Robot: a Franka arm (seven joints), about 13 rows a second.
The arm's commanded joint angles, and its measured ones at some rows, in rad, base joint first. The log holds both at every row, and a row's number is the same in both.
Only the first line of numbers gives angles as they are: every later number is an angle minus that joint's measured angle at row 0.
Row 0, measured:
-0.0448, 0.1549, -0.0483, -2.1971, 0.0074, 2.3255, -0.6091
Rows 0 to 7, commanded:
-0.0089, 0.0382, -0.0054, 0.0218, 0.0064, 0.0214, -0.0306
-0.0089, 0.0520, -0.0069, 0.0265, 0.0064, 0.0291, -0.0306
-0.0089, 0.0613, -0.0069, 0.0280, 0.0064, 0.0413, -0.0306
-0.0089, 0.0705, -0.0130, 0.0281, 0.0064, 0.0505, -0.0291
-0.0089, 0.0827, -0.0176, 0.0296, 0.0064, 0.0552, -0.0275
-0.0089, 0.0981, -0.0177, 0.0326, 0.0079, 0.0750, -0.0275
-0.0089, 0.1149, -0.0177, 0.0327, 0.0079, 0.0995, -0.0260
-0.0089, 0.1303, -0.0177, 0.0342, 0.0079, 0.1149, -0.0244
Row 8, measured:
-0.0007, 0.0890, -0.0195, 0.0083, 0.0000, 0.0863, -0.0046
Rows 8 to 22, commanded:
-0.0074, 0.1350, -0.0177, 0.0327, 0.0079, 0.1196, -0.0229
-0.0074, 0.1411, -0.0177, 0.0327, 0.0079, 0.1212, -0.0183
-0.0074, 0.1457, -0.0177, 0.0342, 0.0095, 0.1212, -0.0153
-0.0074, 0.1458, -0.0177, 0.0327, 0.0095, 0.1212, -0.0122
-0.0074, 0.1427, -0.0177, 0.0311, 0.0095, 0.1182, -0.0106
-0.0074, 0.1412, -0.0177, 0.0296, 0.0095, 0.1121, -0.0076
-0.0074, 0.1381, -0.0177, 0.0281, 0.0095, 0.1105, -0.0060
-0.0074, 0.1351, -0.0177, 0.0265, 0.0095, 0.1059, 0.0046
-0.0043, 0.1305, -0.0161, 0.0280, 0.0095, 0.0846, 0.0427
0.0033, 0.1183, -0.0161, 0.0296, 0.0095, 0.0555, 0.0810
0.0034, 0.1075, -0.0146, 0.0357, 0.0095, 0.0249, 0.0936
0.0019, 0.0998, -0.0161, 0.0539, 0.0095, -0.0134, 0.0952
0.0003, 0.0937, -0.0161, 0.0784, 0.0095, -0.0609, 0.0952
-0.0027, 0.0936, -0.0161, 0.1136, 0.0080, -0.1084, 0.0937
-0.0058, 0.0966, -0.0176, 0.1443, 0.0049, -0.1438, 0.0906
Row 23, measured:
0.0013, 0.1099, -0.0179, 0.0884, 0.0012, -0.0665, 0.0836
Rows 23 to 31, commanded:
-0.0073, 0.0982, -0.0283, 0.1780, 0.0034, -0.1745, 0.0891
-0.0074, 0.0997, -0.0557, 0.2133, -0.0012, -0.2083, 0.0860
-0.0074, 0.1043, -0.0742, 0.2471, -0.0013, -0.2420, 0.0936
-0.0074, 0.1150, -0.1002, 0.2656, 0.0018, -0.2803, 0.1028
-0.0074, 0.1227, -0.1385, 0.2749, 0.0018, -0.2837, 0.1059
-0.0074, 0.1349, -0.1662, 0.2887, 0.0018, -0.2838, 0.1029
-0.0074, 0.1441, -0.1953, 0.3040, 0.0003, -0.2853, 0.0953
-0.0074, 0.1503, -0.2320, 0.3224, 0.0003, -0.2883, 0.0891
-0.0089, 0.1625, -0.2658, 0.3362, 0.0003, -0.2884, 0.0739
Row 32, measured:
-0.0054, 0.1306, -0.2201, 0.2787, 0.0003, -0.2595, 0.0889
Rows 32 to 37, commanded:
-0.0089, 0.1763, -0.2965, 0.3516, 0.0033, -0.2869, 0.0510
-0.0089, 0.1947, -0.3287, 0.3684, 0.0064, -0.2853, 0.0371
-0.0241, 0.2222, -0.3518, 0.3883, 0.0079, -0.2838, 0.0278
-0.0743, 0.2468, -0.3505, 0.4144, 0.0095, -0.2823, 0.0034
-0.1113, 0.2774, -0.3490, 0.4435, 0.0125, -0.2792, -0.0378
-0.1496, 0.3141, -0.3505, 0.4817, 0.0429, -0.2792, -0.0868
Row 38, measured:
-0.0853, 0.2339, -0.3520, 0.3846, 0.0047, -0.2592, -0.0078
